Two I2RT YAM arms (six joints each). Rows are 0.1 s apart.
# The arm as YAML. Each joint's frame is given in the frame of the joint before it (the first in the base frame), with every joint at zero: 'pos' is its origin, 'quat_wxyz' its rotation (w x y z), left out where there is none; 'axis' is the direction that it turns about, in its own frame. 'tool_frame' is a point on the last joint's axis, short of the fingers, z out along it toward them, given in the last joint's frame.
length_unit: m
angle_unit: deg
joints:
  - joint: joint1
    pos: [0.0, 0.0, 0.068]
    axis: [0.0, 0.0, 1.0]
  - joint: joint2
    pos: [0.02, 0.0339, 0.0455]
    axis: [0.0, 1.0, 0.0]
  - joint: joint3
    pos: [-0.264, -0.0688, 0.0]
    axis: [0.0, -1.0, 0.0]
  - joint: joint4
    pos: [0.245, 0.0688, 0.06]
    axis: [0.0, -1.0, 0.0]
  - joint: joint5
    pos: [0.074, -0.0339, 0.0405]
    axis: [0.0, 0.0, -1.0]
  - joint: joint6
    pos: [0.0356, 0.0, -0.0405]
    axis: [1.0, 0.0, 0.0]
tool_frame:
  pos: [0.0, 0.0, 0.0]
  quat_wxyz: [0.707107, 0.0, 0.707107, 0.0]
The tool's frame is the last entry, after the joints.
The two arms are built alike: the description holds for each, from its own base.
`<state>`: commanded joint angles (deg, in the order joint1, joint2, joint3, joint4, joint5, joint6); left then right.
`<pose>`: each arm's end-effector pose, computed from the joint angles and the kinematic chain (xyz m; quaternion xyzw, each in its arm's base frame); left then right.
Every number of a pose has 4 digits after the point. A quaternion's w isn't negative.
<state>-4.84 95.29 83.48 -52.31 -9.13 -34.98 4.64 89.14 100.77 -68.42 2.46 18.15</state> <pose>0.3433 -0.0234 0.2868 -0.2698 0.9335 -0.0031 0.2363 0.3031 0.0231 0.3940 0.1188 0.9507 0.0363 0.2841</pose>
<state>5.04 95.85 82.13 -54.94 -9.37 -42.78 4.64 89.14 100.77 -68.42 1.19 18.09</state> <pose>0.3370 0.0355 0.2747 -0.4108 0.8892 0.0163 0.2006 0.3030 0.0238 0.3939 0.1152 0.9513 0.0466 0.2821</pose>
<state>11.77 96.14 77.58 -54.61 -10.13 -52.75 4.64 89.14 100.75 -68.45 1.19 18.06</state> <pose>0.3229 0.0737 0.2505 -0.5369 0.8264 0.0308 0.1671 0.3030 0.0238 0.3938 0.1149 0.9515 0.0464 0.2817</pose>
